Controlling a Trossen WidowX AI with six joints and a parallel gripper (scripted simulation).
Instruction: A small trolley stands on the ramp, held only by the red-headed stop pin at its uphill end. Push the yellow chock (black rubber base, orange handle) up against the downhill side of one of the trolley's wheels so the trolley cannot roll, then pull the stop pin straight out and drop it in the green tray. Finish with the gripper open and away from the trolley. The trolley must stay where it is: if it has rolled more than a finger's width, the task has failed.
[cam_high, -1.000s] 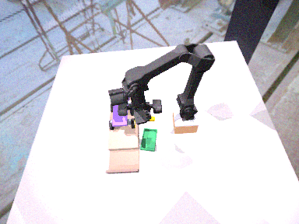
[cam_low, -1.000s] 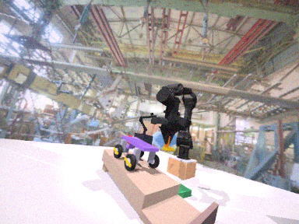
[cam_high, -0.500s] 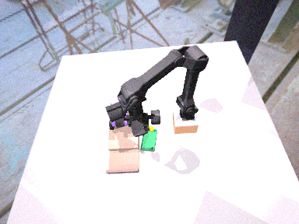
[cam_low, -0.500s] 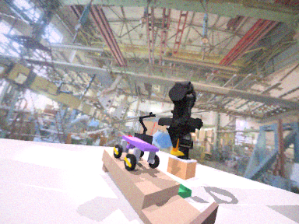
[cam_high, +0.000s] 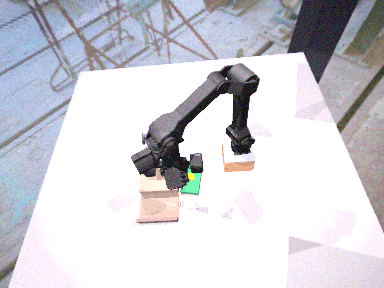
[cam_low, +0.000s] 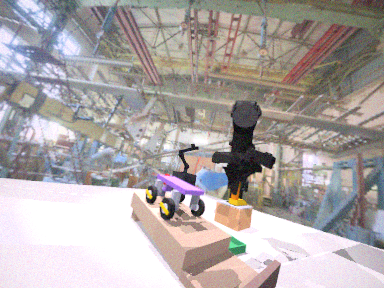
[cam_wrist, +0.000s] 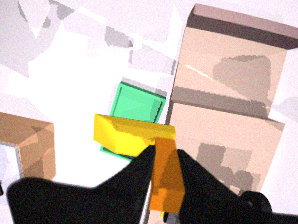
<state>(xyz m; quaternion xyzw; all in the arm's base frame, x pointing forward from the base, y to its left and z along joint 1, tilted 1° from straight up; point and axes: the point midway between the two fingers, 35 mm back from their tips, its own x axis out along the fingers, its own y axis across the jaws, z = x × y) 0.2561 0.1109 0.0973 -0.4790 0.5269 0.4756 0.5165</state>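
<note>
My gripper tip is 20 mm past the yellow chock and 10 mm above it. The rest, counted from my gripper tip: green tray: 40 mm behind, 40 mm to the right, 160 mm below; then brown ramp: 70 mm ahead, 160 mm to the right, 110 mm below; then purple trolley: 70 mm ahead, 160 mm to the right, 40 mm below.
</note>
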